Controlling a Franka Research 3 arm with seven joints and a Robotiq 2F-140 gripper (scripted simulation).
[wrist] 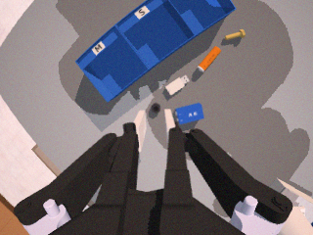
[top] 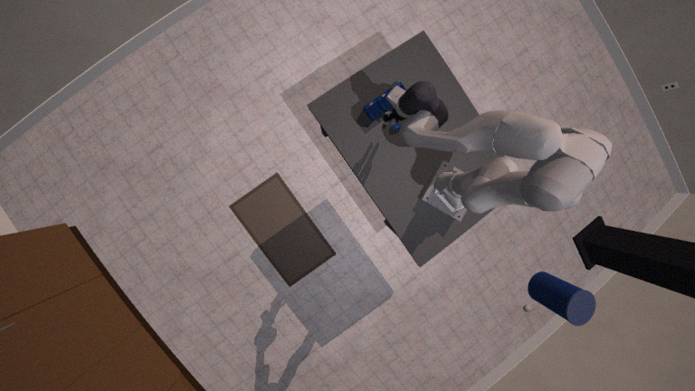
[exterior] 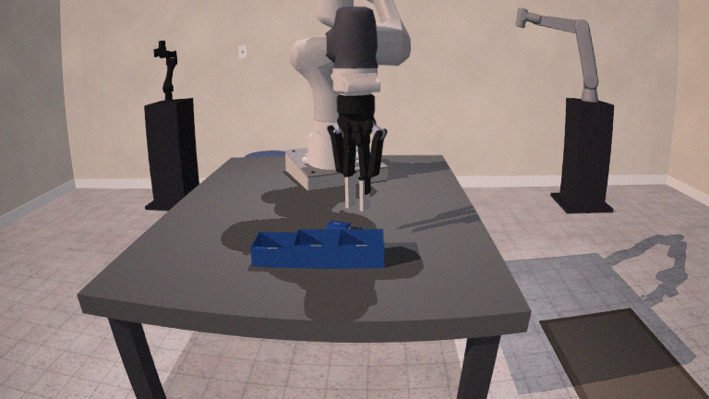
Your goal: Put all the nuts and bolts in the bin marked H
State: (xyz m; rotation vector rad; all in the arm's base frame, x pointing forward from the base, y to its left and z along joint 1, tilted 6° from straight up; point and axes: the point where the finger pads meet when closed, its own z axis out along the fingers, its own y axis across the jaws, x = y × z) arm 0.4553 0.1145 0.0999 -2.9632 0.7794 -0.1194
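My gripper is now 100 mm above the dark round piece. From my hand the other things lie so: orange stick-like thing: 130 mm to the right, 100 mm below, 30 mm ahead; blue block: 90 mm below, 40 mm to the right, 40 mm behind; blue bin: 110 mm ahead, 80 mm below, 70 mm to the right.
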